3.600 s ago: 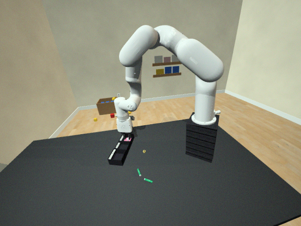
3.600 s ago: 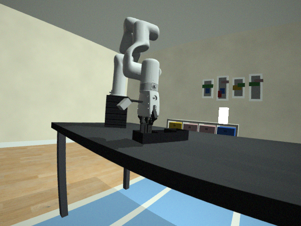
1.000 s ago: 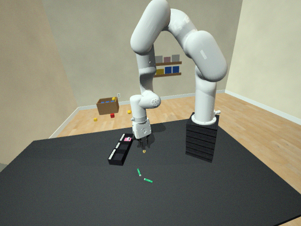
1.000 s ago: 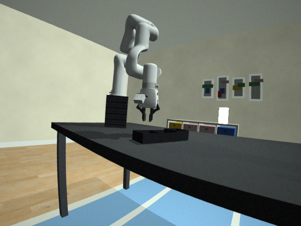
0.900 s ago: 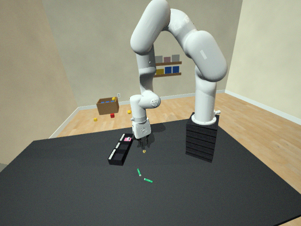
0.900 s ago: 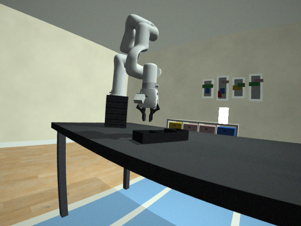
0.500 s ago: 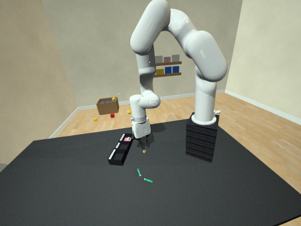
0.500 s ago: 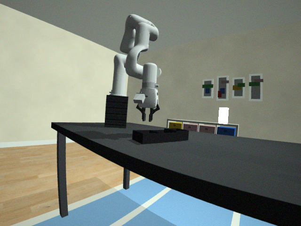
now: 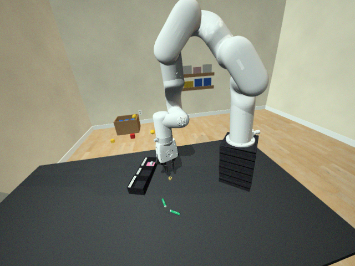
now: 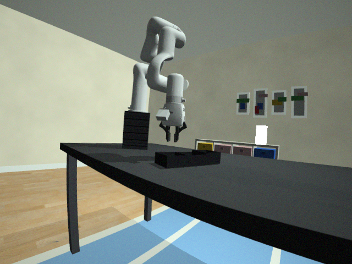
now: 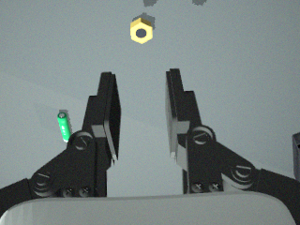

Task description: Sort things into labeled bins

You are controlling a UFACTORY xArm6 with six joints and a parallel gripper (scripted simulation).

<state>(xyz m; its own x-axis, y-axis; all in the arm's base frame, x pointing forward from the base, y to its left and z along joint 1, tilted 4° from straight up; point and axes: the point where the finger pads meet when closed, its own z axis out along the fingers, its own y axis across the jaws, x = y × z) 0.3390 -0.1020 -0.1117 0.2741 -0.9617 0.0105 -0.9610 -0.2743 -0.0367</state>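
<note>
Right now my hand is 9 cm above the yellow hex nut. The rest, counted from my hand: pink flat pad 14 cm to the right, 9 cm ahead, 8 cm below; battery 14 cm to the left, 9 cm below, 6 cm ahead; white part 14 cm to the right, 8 cm ahead, 7 cm below.
</note>
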